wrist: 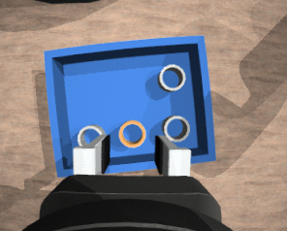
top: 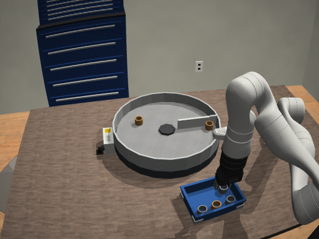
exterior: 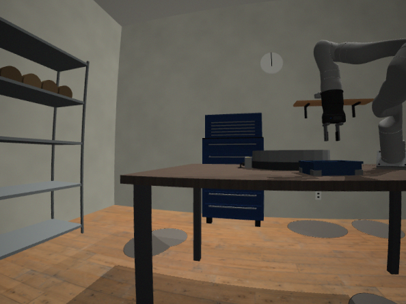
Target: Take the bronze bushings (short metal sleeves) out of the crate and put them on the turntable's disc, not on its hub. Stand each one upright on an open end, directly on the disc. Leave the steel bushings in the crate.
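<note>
Right now my hand is 12 cm above the blue crate and 3 cm to the left of it. From my hand the other things lie so: turntable: 39 cm to the right, 9 cm below, 9 cm ahead.
</note>
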